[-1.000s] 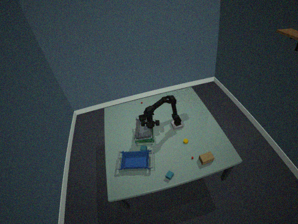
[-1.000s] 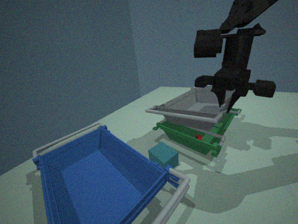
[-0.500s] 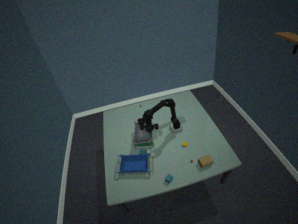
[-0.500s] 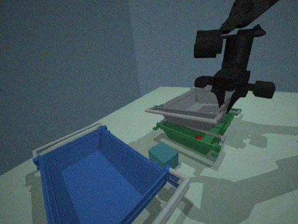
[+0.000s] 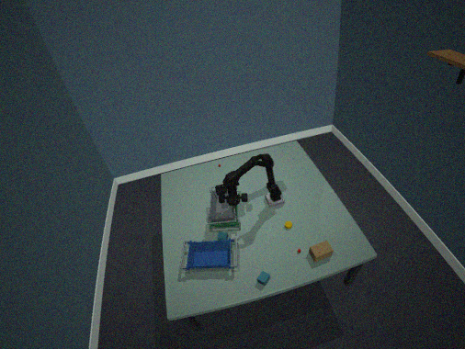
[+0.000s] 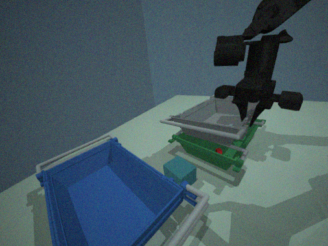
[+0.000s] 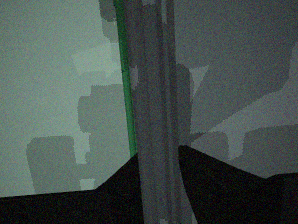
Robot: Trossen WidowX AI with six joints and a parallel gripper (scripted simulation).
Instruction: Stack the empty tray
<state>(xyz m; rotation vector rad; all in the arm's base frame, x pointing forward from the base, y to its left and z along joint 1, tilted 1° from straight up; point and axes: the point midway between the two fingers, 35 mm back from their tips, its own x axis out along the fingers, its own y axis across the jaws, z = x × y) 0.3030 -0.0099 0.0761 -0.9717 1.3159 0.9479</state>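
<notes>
My gripper tip is 70 mm short of the grey tray, 30 mm below it and 20 mm to the left of it. Round my gripper tip: brown box: 520 mm to the left, 380 mm behind, 60 mm below; yellow block: 290 mm behind, 240 mm to the left, 80 mm below.
</notes>
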